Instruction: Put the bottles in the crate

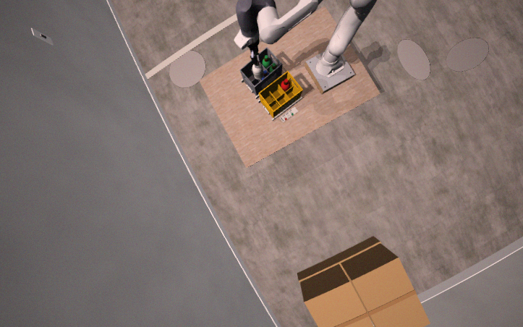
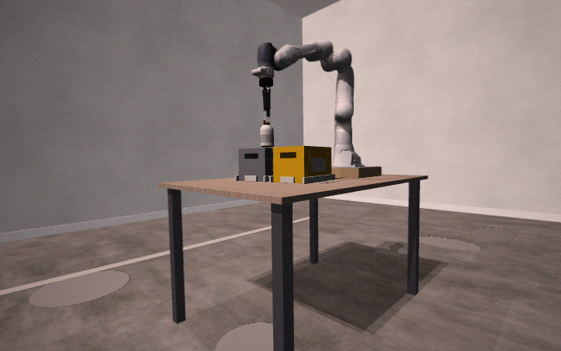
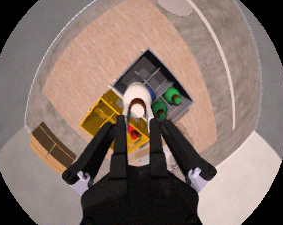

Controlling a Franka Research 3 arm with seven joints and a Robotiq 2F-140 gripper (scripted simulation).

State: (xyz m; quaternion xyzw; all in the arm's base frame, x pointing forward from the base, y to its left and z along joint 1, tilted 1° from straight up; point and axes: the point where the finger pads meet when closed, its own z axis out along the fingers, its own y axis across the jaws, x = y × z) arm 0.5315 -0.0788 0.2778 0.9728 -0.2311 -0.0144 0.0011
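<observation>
My gripper is now 8 cm above the white bottle. From my hand the other things lie so: blue bottle 26 cm below, 5 cm behind, 2 cm to the right; then red bottle 26 cm below, 17 cm behind, 11 cm to the left; then grey crate 26 cm below, 6 cm to the right, 4 cm behind.
</observation>
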